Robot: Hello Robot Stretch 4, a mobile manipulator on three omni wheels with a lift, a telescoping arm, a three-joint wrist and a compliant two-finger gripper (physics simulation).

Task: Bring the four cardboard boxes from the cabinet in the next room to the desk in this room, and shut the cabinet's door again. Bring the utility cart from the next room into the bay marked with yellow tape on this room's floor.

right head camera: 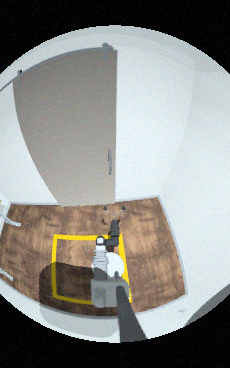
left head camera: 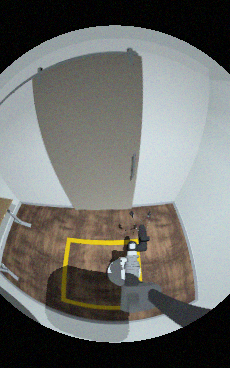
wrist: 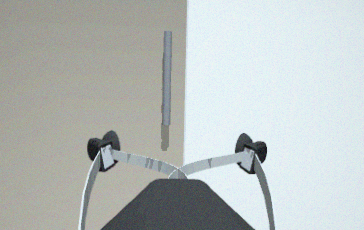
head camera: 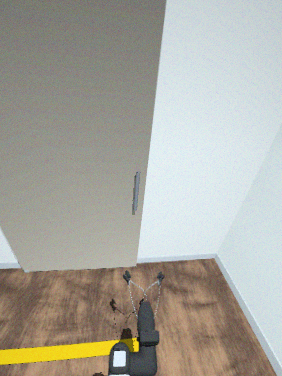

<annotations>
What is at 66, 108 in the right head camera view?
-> A beige sliding door.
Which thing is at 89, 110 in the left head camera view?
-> A beige sliding door.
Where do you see a beige sliding door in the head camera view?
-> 85, 85
</annotations>
